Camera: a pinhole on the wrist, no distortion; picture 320 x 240 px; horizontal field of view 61.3 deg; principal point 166.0 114.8 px. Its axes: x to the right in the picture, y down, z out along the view. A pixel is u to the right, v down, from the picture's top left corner.
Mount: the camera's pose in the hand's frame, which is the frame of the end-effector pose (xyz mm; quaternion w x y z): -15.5 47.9 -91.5 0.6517 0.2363 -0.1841 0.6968
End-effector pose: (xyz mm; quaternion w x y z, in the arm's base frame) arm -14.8 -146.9 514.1 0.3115 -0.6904 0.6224 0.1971
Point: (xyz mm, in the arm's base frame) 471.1 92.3 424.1
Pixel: 71 156
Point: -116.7 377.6 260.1
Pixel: outside the picture
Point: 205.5 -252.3 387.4
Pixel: outside the picture
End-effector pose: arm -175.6 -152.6 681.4 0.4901 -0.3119 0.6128 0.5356
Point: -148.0 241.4 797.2
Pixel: outside the picture
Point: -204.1 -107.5 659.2
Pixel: 288 16
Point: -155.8 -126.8 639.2
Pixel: 174 41
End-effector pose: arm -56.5 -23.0 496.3 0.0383 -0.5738 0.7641 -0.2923
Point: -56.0 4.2 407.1
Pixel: outside the picture
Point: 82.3 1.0 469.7
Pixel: 127 219
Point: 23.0 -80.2 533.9
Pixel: 84 66
